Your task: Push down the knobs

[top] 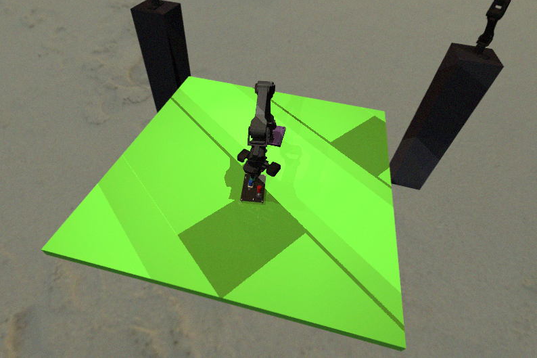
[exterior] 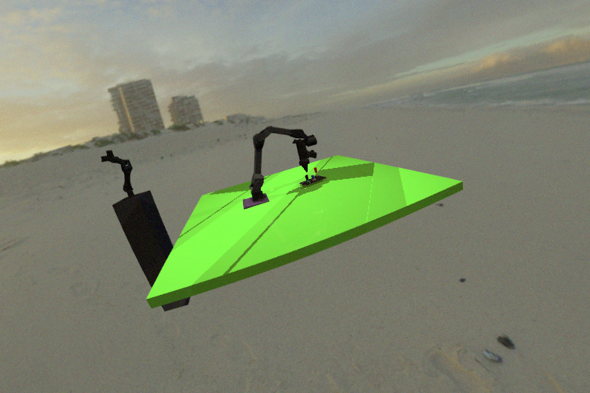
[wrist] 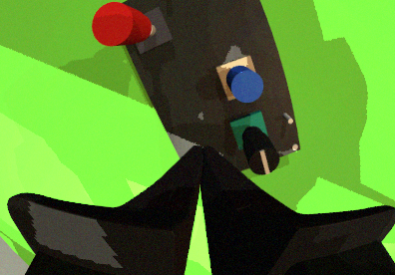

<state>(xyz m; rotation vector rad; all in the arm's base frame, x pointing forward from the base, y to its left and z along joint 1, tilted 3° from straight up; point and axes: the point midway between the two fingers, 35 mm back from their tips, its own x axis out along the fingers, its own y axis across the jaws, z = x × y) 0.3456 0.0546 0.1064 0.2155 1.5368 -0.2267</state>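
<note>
The green potentiometer lies 3 cm to the right of my gripper tip, 3 cm below it and 2 cm behind it. The rest, counted from my gripper tip: red knob 7 cm ahead, 2 cm to the left, 1 cm below.
</note>
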